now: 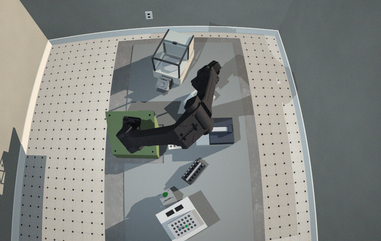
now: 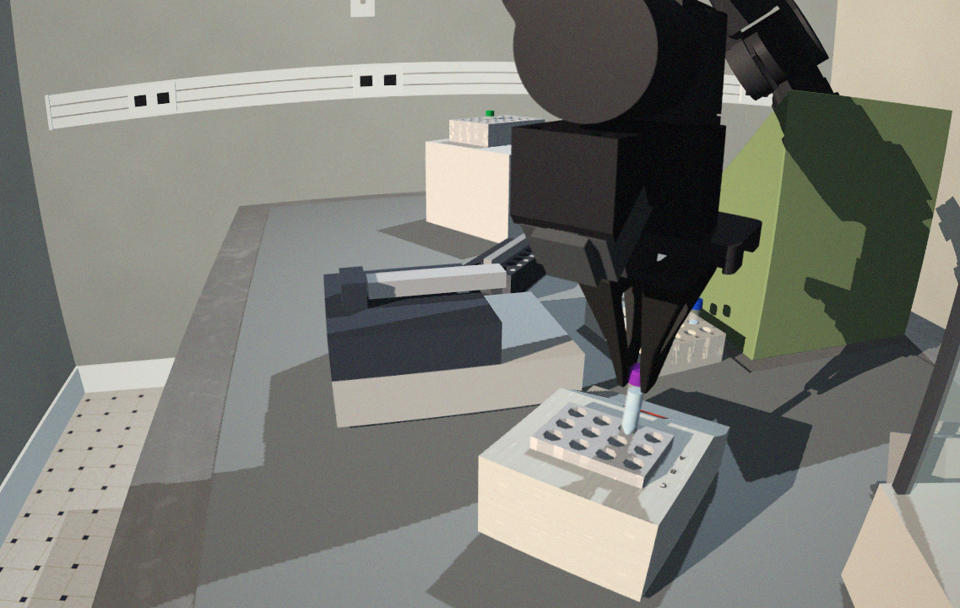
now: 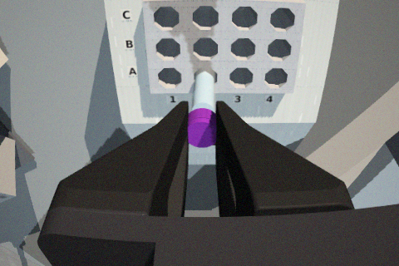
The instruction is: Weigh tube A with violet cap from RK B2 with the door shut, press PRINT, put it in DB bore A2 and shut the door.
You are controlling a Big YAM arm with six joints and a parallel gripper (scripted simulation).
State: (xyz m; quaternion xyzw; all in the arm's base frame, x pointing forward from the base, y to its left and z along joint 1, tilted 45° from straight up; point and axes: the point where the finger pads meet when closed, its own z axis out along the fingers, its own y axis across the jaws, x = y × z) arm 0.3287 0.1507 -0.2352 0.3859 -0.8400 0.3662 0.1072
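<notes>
Right now my hand is 2 cm to the left of the dry block DB and 8 cm above it. Round my hand: tube rack RK (12 cm behind, 25 cm to the right, 9 cm below); then octagonal balance pan (19 cm behind, 19 cm to the left, 3 cm below); then spectrophotometer SP (10 cm ahead, 20 cm to the right, 4 cm below).
</notes>
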